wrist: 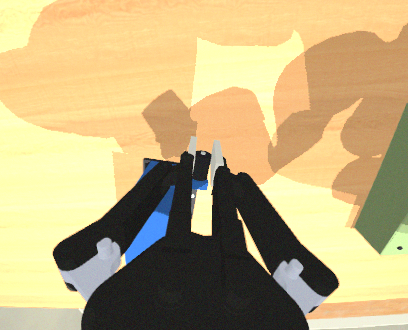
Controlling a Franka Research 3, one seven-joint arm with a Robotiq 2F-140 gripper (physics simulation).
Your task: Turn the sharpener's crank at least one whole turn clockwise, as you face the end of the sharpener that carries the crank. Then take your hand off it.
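The sharpener (146,239) is blue and shows in part at lower left of centre in the wrist view, largely hidden behind the left finger and the gripper's body. The crank's black handle (202,167) stands between the two fingertips, its round end toward the camera. Part of a thin grey piece shows below it between the fingers. My gripper (203,147) is nearly closed around the handle, with one pale pad on each side of it. A narrow gap shows by the right pad; whether both pads touch the handle is hard to tell.
A green box-like object (385,185) stands at the right edge, with a lighter green face low down. The wooden table (75,165) carries large shadows of the arm and gripper. The table's edge runs along the bottom.
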